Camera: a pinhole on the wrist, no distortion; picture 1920 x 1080 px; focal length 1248.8 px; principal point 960.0 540.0 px. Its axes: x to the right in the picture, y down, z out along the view. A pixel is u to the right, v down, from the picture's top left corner.
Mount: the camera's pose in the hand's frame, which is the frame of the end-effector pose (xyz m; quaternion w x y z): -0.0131 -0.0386 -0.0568 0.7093 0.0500 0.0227 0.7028
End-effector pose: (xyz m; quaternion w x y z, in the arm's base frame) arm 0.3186 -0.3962 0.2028 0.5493 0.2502 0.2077 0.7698
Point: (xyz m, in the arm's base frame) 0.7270 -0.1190 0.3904
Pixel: 407.5 167.2
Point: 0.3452 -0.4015 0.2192
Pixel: 1456.0 623.3
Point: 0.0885 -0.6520 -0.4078
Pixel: behind the camera
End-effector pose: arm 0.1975 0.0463 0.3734 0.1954 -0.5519 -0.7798 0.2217
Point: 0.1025 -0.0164 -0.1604
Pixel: 1577.5 788.3
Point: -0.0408 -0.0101 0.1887
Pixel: 799.0 582.5
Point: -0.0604 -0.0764 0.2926
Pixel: 336.8 781.1
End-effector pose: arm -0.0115 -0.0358 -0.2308 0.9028 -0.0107 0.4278 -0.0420
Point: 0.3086 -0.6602 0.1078
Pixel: outside the picture
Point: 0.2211 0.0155 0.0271
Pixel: 1299.2 813.3
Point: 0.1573 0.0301 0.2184
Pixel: outside the picture
